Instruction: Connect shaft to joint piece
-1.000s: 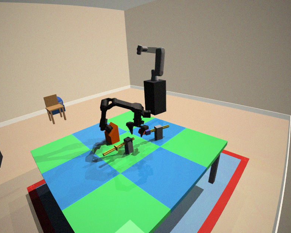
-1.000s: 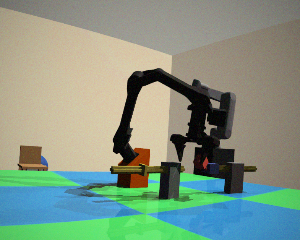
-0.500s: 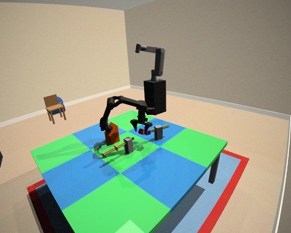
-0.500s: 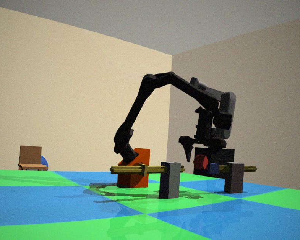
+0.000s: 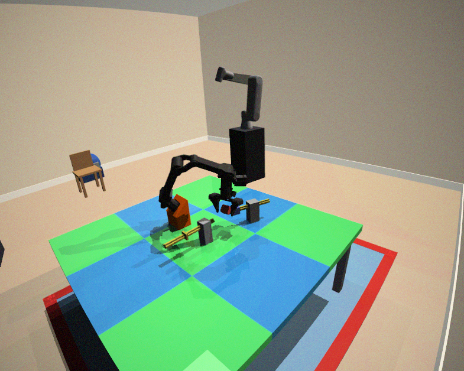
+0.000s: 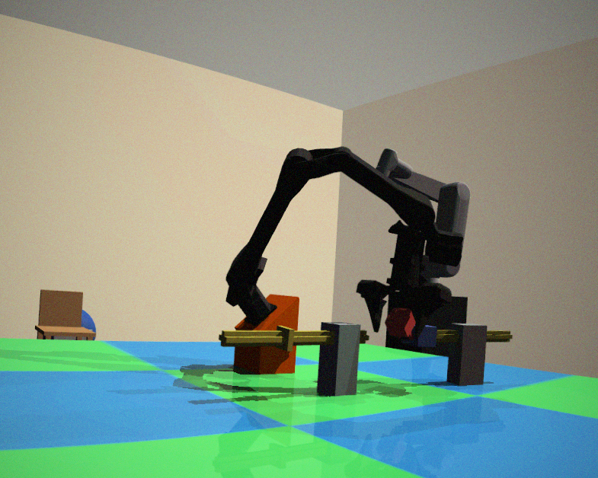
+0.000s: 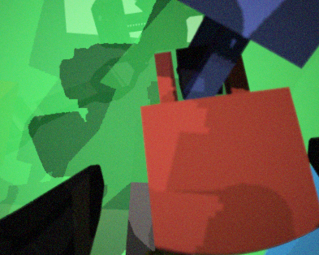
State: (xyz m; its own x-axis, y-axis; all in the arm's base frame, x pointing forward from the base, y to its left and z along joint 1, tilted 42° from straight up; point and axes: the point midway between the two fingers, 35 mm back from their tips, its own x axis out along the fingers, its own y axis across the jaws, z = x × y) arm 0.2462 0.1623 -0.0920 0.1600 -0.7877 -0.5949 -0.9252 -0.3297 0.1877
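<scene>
Right now my gripper tip is 1 cm past the red joint piece, 2 cm to the right of it and 2 cm below it.
</scene>
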